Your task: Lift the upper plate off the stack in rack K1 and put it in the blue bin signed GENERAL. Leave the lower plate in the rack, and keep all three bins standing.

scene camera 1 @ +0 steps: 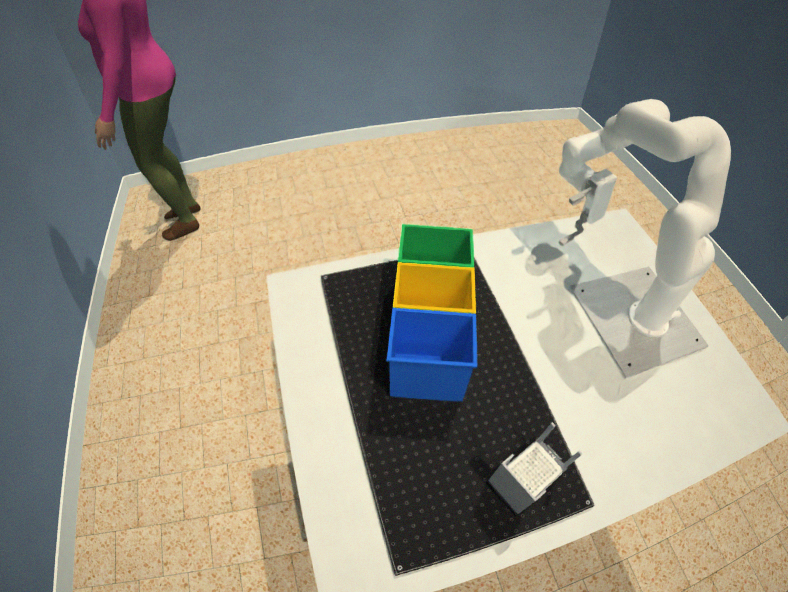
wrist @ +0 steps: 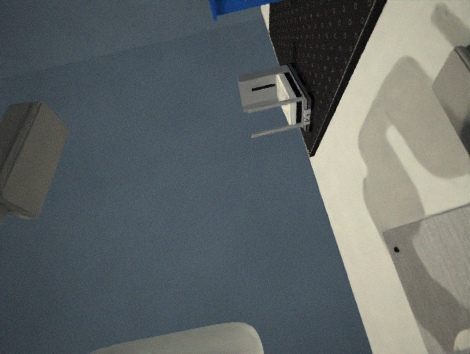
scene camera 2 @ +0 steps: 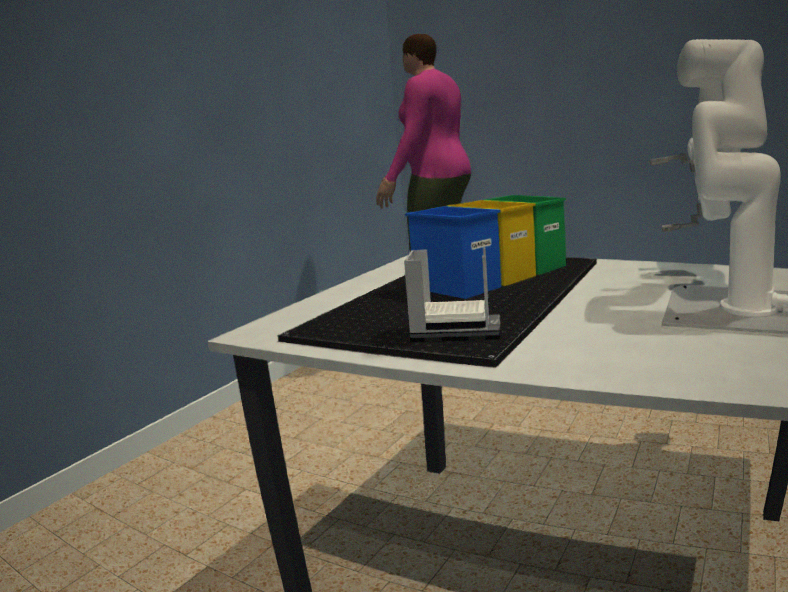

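Pixels of known places: end effector, tool point: (scene camera 1: 571,220) (wrist: 237,136) (scene camera 2: 665,194); arm's base, origin of the base link: (scene camera 1: 648,319) (scene camera 2: 748,308).
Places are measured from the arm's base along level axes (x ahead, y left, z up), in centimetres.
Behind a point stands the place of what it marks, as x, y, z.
Observation:
Rack K1 (scene camera 1: 511,489) @(55.9, 40.4, 9.4) (scene camera 2: 417,293) @(52.0, 43.5, 9.1) (wrist: 254,100) @(53.9, 43.1, 11.4), grey with a tall wall and two thin posts, stands on the black mat near its front corner. The white upper plate (scene camera 1: 535,470) @(48.4, 36.4, 4.5) (scene camera 2: 455,309) @(48.5, 37.3, 5.0) (wrist: 283,90) @(51.1, 34.9, 4.9) lies level low in the rack; the lower plate cannot be clearly told apart beneath it. The blue bin signed GENERAL (scene camera 1: 426,381) @(68.8, 14.5, 9.5) (scene camera 2: 452,254) @(63.1, 15.7, 9.9) stands upright beyond the rack; part of it shows in the wrist view (wrist: 235,6) @(59.6, 14.7, 14.0). My gripper (scene camera 1: 568,221) @(24.1, -21.1, 20.2) (scene camera 2: 658,194) @(24.1, -21.1, 20.2) is open and empty, high above the table near the arm's base, well away from rack and bins.
A yellow bin (scene camera 1: 435,286) @(62.8, -9.8, 11.4) (scene camera 2: 517,254) @(56.2, -1.6, 6.9) and a green bin (scene camera 1: 436,245) @(60.3, -22.8, 12.3) (scene camera 2: 551,245) @(53.4, -15.2, 6.9) stand upright in a row behind the blue one, on the black mat (scene camera 1: 445,484) @(67.2, 35.3, 0.4) (scene camera 2: 356,324) @(70.0, 40.5, 0.4) (wrist: 325,65) @(46.2, 17.9, 0.4). A person (scene camera 1: 146,70) (scene camera 2: 433,127) stands beyond the table by the wall.

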